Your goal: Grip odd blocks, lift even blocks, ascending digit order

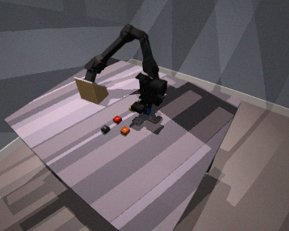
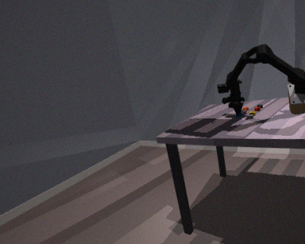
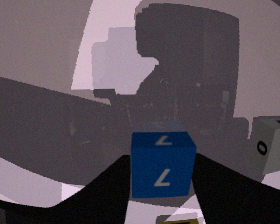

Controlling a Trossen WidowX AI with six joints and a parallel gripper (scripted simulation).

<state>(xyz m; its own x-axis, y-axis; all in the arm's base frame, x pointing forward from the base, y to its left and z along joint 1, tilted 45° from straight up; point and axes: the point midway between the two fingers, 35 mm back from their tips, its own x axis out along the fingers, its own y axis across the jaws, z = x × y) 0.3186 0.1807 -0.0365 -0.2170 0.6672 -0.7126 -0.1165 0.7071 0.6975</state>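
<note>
The blue block lies right at my gripper tip. The rest, counted from my gripper tip: grey block (90 mm behind, 50 mm to the left); white block (80 mm to the right, 10 mm ahead); yellow block (80 mm behind, 30 mm to the right).
</note>
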